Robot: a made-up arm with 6 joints. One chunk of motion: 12 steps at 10 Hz.
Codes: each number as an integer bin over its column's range. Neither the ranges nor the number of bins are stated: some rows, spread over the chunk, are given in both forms.
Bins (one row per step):
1: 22 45 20 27 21 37
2: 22 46 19 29 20 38
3: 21 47 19 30 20 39
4: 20 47 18 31 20 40
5: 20 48 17 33 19 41
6: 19 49 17 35 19 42
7: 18 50 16 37 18 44
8: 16 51 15 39 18 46
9: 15 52 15 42 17 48
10: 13 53 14 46 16 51
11: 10 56 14 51 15 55
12: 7 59 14 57 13 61
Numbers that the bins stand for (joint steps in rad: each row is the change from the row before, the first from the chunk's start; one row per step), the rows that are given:
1: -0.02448 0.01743 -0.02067 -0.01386 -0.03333 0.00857
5: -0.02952 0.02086 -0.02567 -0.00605 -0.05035 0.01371
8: -0.03962 0.02429 -0.02900 0.00176 -0.05886 0.02014
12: -0.06233 0.03343 -0.03067 0.02519 -0.10140 0.03943
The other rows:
2: -0.02448 0.01857 -0.02233 -0.01125 -0.04184 0.00986
3: -0.02700 0.01971 -0.02233 -0.00995 -0.04184 0.01114
4: -0.02952 0.01971 -0.02400 -0.00865 -0.04184 0.01243
6: -0.03205 0.02200 -0.02567 -0.00344 -0.05035 0.01500
7: -0.03457 0.02314 -0.02733 -0.00084 -0.05886 0.01757
9: -0.04214 0.02543 -0.02900 0.00567 -0.06737 0.02271
10: -0.04719 0.02657 -0.03067 0.01087 -0.07587 0.02657
11: -0.05476 0.03000 -0.03067 0.01738 -0.08438 0.03171

